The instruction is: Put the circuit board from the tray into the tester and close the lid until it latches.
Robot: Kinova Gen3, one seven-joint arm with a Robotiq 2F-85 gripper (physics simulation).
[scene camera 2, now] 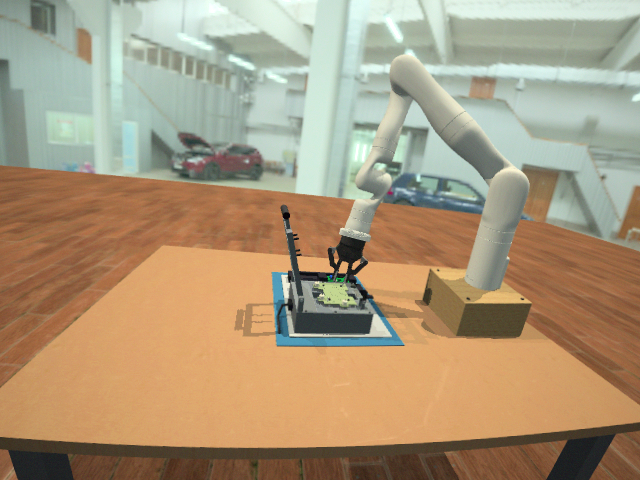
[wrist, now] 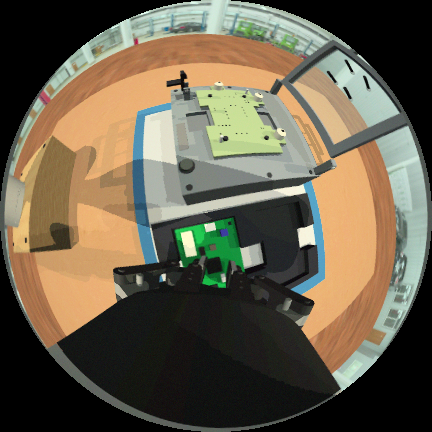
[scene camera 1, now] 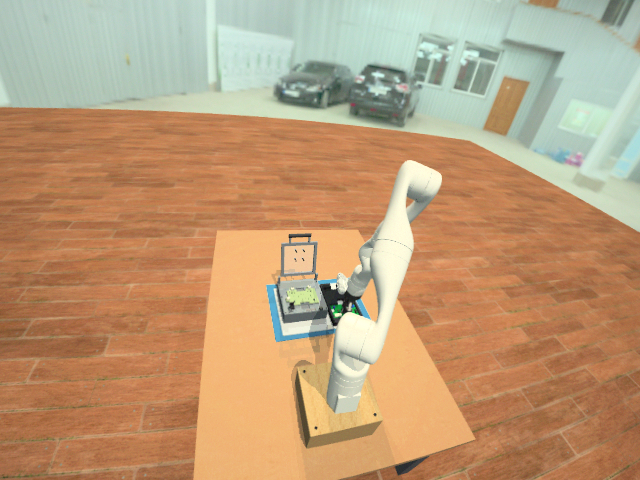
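Seen in the pictures: gripper, between the fingertips: (wrist: 216, 265) (scene camera 1: 343, 309); arm's base, origin of its link: (scene camera 2: 480, 282) (scene camera 1: 342, 396).
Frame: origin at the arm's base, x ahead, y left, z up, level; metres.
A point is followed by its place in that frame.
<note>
The green circuit board (wrist: 203, 243) {x 0.385, y -0.080, z -0.088 m} (scene camera 1: 338, 309) {x 0.397, y -0.085, z -0.084 m} lies in the black tray (wrist: 278, 225) {x 0.487, y -0.069, z -0.090 m} (scene camera 1: 327, 294) {x 0.489, y -0.055, z -0.090 m}, just right of the tester. My gripper (wrist: 216, 265) {x 0.397, y -0.108, z -0.086 m} (scene camera 1: 345, 301) {x 0.397, y -0.108, z -0.086 m} (scene camera 2: 345, 273) {x 0.397, y -0.108, z -0.086 m} is down in the tray, and its fingers are shut on the near end of the board. The grey tester (scene camera 1: 305, 312) {x 0.357, y 0.062, z -0.050 m} (scene camera 2: 330, 319) {x 0.449, y 0.156, z -0.065 m} (wrist: 225, 177) {x 0.410, y -0.017, z -0.048 m} has a pale green bed plate (scene camera 1: 302, 295) {x 0.437, y 0.067, z -0.039 m} (scene camera 2: 334, 293) {x 0.435, y 0.070, z -0.039 m} (wrist: 238, 120) {x 0.433, y 0.052, z -0.039 m} on top. Its lid (scene camera 1: 284, 258) {x 0.548, y 0.141, z 0.063 m} (scene camera 2: 292, 252) {x 0.552, y 0.156, z 0.088 m} (wrist: 366, 139) {x 0.551, y 0.005, z 0.045 m} stands open and upright at the far side. In the second scene view the tester hides most of the tray.
Tester and tray sit on a blue-edged mat (scene camera 1: 294, 335) {x 0.292, y 0.105, z -0.105 m} (scene camera 2: 335, 341) {x 0.434, y 0.181, z -0.106 m} (wrist: 139, 160) {x 0.296, y 0.047, z -0.106 m} in the middle of the orange table (scene camera 1: 248, 387) {x 0.098, y 0.270, z -0.108 m} (scene camera 2: 154, 335) {x 0.824, y 0.216, z -0.108 m}. The arm's wooden base block (scene camera 1: 330, 418) {x -0.057, y 0.045, z -0.002 m} (scene camera 2: 475, 310) {x 0.073, y 0.117, z -0.032 m} (wrist: 48, 193) {x 0.116, y 0.010, z -0.048 m} stands on the table nearby.
</note>
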